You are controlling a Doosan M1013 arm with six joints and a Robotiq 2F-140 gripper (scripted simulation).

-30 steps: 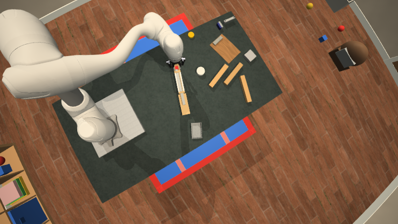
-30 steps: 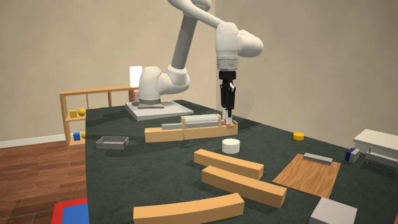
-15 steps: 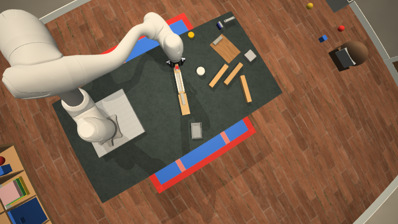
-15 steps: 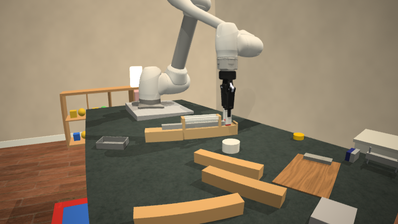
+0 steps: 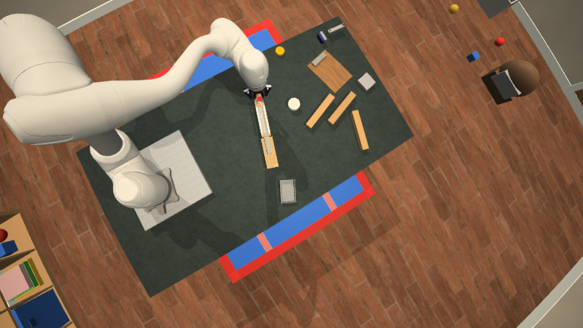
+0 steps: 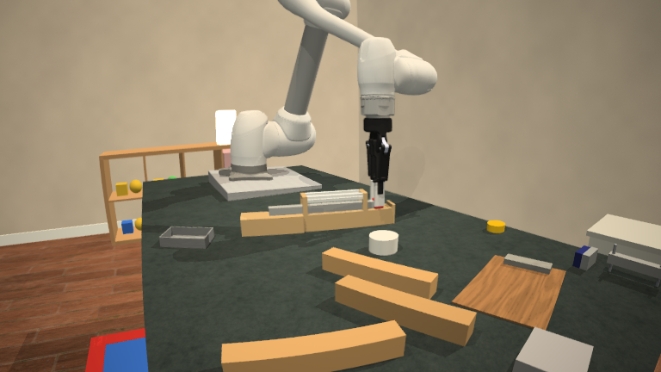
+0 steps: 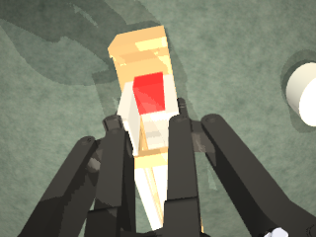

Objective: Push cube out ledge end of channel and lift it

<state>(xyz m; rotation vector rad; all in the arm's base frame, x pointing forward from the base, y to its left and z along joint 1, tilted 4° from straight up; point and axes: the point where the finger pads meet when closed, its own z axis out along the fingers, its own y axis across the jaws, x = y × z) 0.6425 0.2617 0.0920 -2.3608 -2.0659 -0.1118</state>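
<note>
Now: hand 20 mm past the wooden channel, 120 mm to the left of it and 30 mm above it. Also, from my hand: white disc (170 mm ahead, 70 mm to the right, 70 mm below); then red cube (30 mm below); then yellow disc (210 mm ahead, 260 mm to the left, 80 mm below).
</note>
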